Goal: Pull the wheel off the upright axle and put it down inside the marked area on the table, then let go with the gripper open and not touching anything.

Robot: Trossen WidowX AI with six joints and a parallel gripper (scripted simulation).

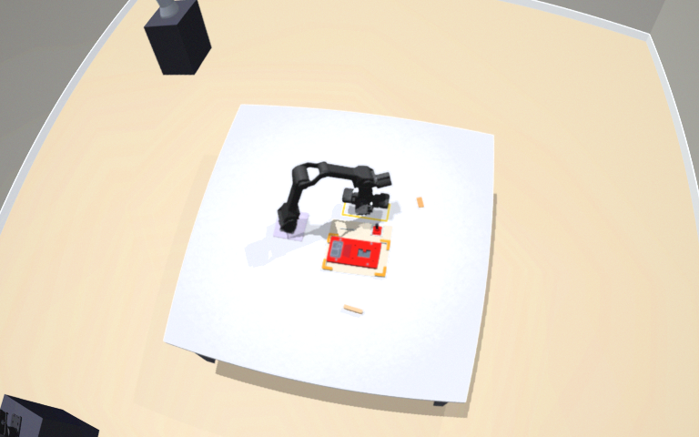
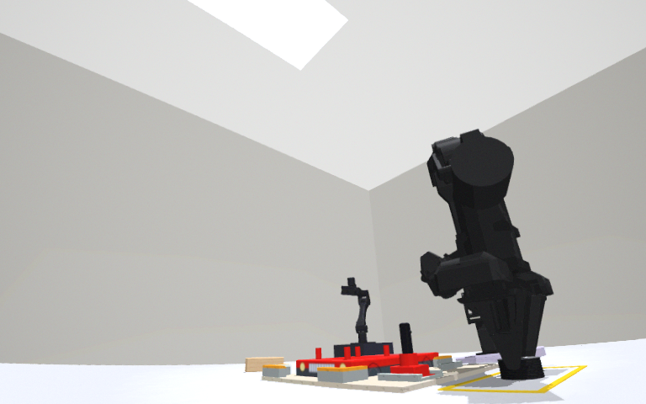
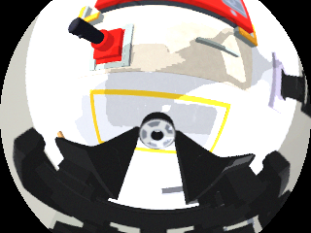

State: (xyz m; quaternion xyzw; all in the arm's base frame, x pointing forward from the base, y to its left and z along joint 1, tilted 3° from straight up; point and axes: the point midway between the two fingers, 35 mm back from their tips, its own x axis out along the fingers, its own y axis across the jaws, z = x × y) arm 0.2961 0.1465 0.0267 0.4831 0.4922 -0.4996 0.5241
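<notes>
The dark wheel is right at my gripper tip. Also, from my gripper tip: tan block: 44 cm to the right, 5 cm ahead; small orange block: 21 cm ahead, 8 cm to the left, 1 cm below; grey bar: 16 cm to the left, 8 cm behind.
</notes>
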